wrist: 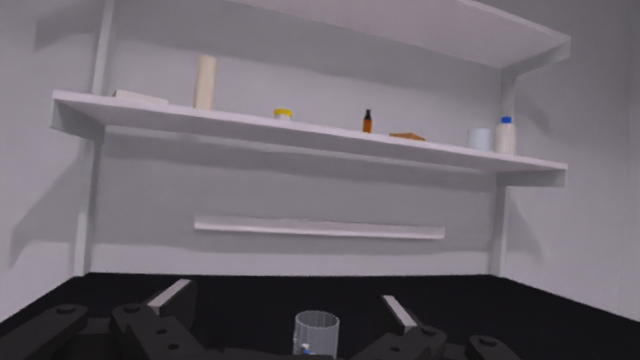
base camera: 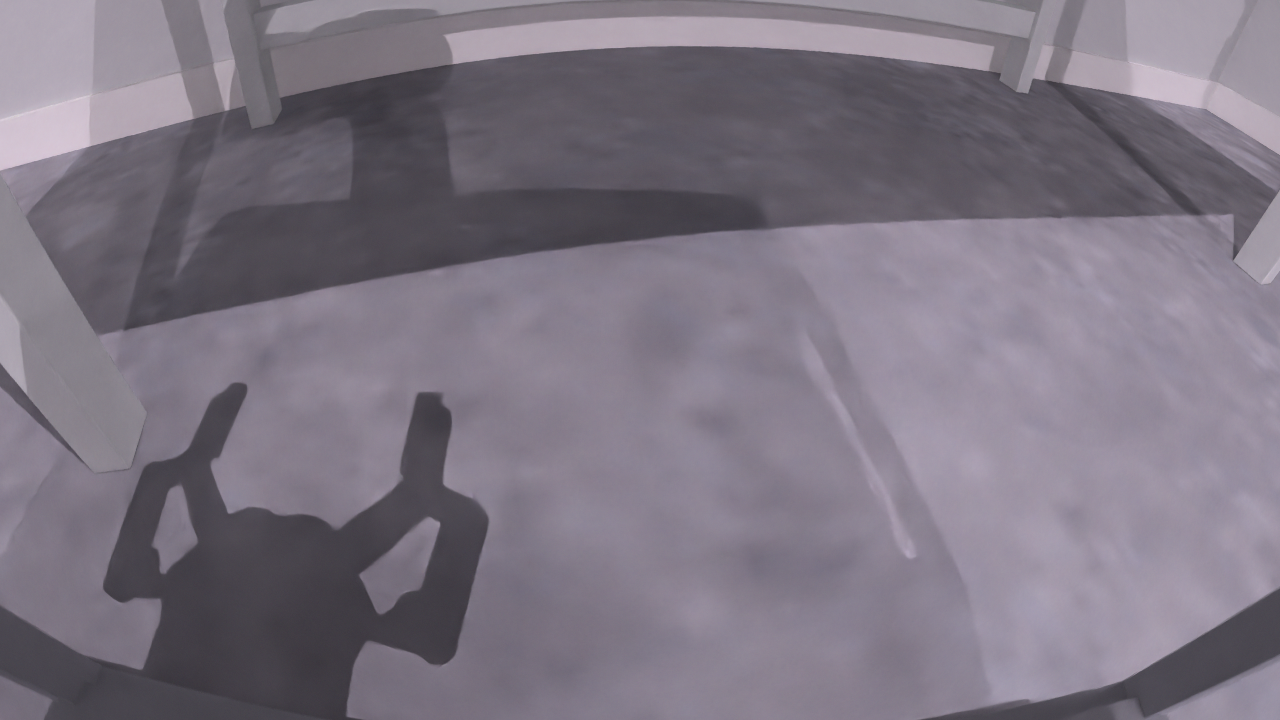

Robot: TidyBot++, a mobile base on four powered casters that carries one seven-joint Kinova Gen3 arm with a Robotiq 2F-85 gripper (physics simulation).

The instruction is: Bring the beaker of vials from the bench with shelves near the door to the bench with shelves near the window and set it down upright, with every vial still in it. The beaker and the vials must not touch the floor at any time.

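The clear beaker [wrist: 316, 327] stands upright on the black top of a bench with shelves [wrist: 480, 305]. Its lower part is hidden behind the gripper's body. A small blue and white bit of a vial [wrist: 306, 348] shows inside it; the number of vials cannot be told. My gripper [wrist: 286, 308] is open, with nothing held. In the wrist view the beaker appears between the two spread fingers, a little right of centre and lower than the fingertips. Its distance from the fingers is hard to tell. No door or window shows.
The lower shelf [wrist: 320, 134] carries a cream cylinder [wrist: 205, 82], a yellow-lidded jar [wrist: 283, 114], an amber bottle [wrist: 367, 122] and a blue-capped bottle [wrist: 505, 137]. Another shelf [wrist: 430, 30] is above. Bench legs [base camera: 76, 376] [base camera: 1262, 246] stand left and right in the base view.
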